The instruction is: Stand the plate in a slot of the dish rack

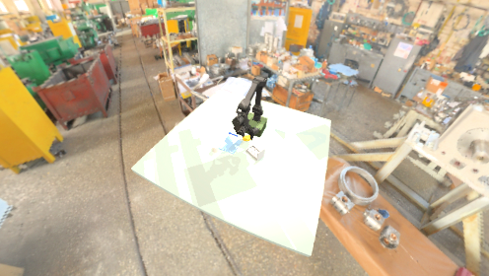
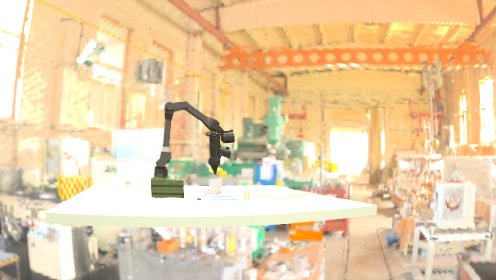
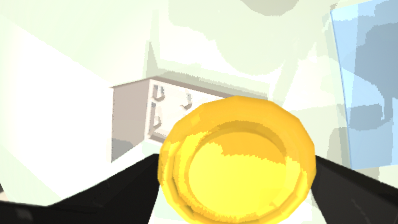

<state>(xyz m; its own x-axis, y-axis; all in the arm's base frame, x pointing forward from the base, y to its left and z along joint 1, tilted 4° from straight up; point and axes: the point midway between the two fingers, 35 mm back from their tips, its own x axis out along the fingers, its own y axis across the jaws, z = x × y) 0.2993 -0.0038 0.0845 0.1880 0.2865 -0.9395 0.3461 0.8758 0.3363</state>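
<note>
My gripper tip is now 6 cm to the right of the white dish rack and 10 cm above it. From my gripper tip the other things lie so: yellow plate 1 cm above; light blue mat 2 cm behind, 14 cm to the right, 12 cm below; blue spoon 15 cm behind, 17 cm to the right, 12 cm below.
</note>
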